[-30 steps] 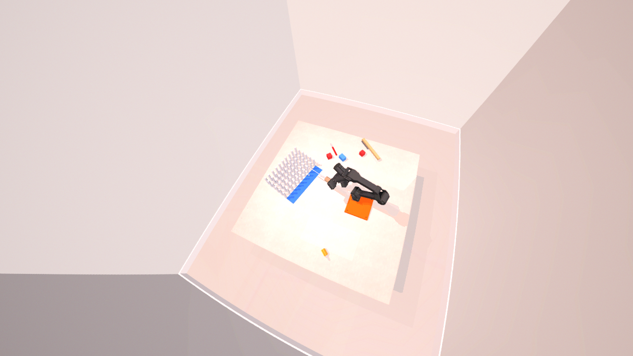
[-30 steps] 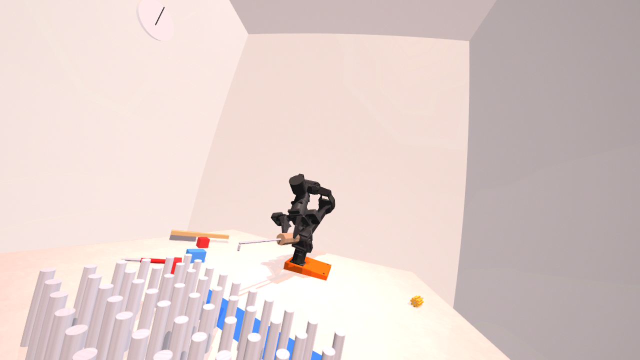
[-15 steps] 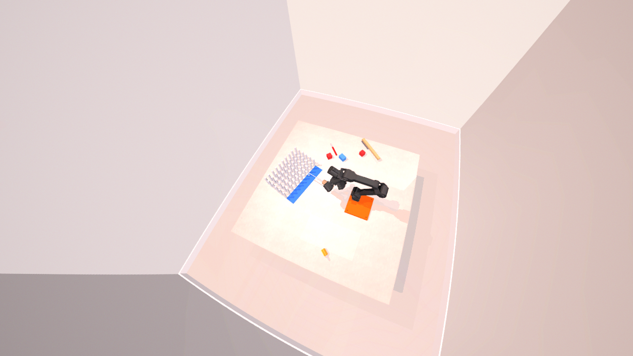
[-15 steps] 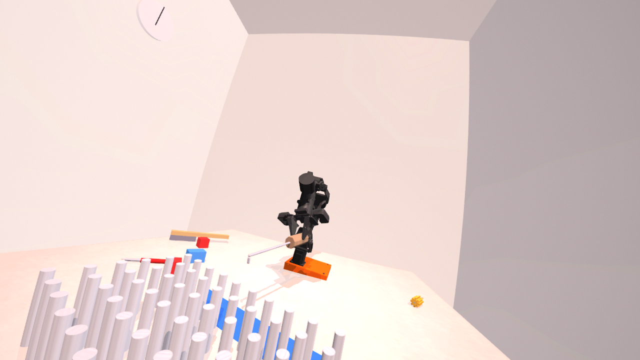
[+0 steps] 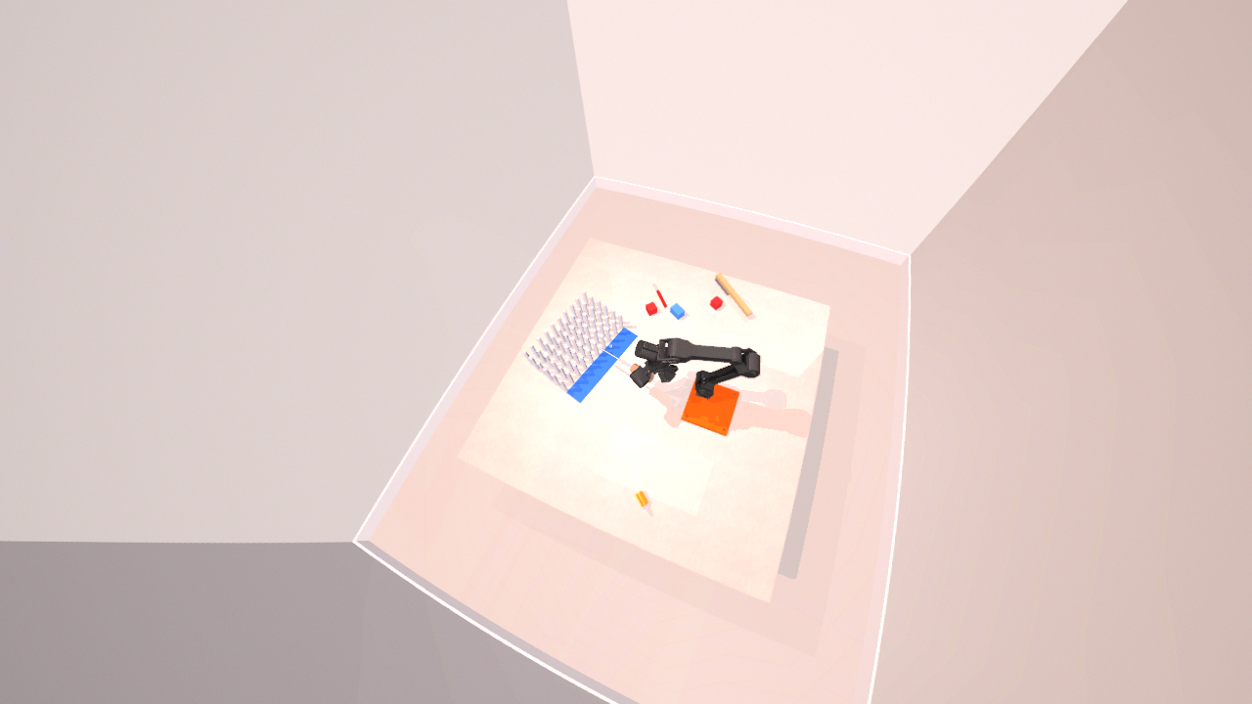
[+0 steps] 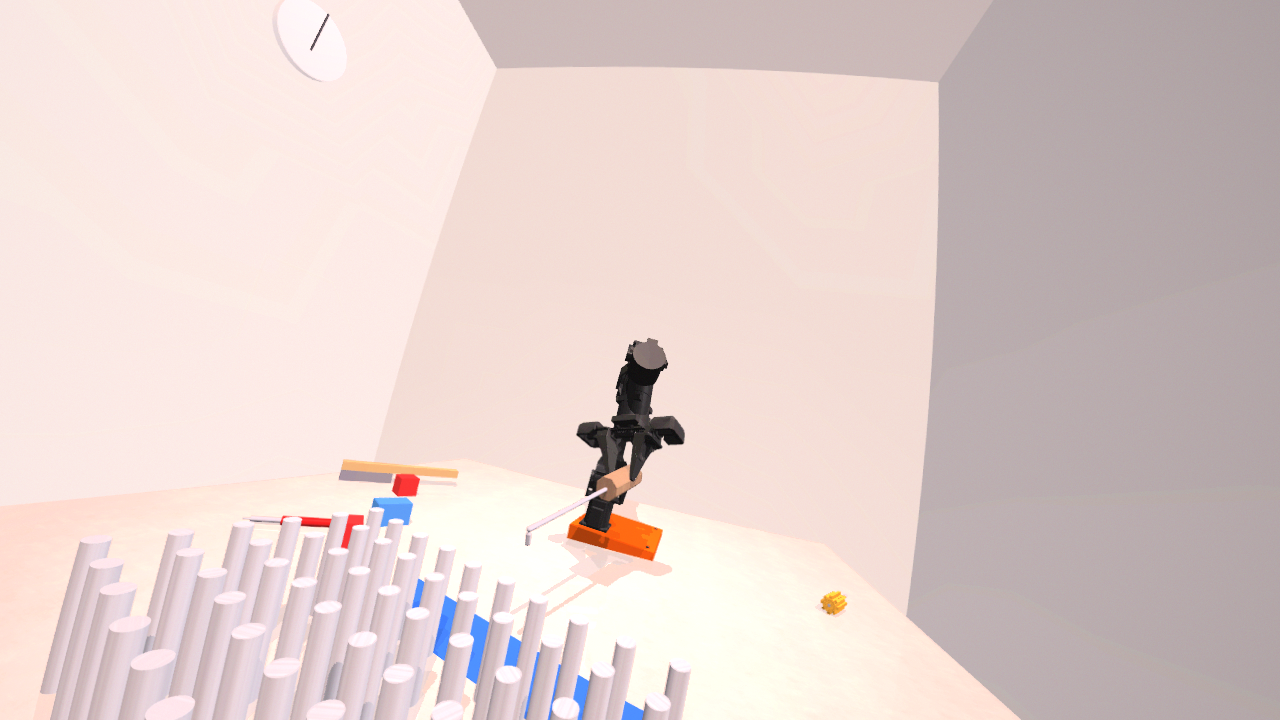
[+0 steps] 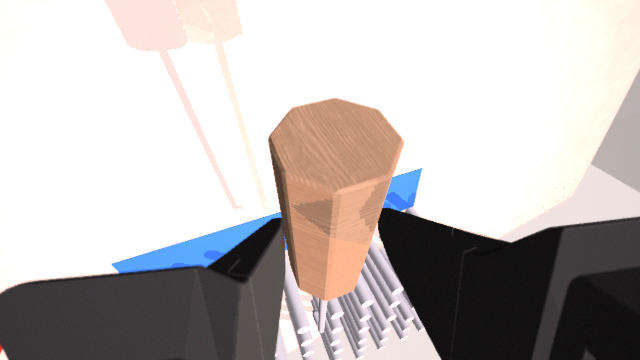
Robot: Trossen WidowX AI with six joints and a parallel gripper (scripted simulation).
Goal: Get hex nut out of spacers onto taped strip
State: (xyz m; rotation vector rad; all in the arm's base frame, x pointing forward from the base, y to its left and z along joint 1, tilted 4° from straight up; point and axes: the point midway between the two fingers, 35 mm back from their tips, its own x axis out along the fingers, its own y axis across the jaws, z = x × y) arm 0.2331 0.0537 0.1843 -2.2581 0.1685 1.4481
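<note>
My gripper tip is 150 mm past the orange toothed piece, 420 mm to the right of it and 160 mm above it. The rest, counted from my gripper tip: blue block (30 mm behind, 420 mm to the right, 160 mm below); then blue taped strip (210 mm ahead, 60 mm to the right, 180 mm below); then hook tool (100 mm ahead, 30 mm to the right, 30 mm below).
</note>
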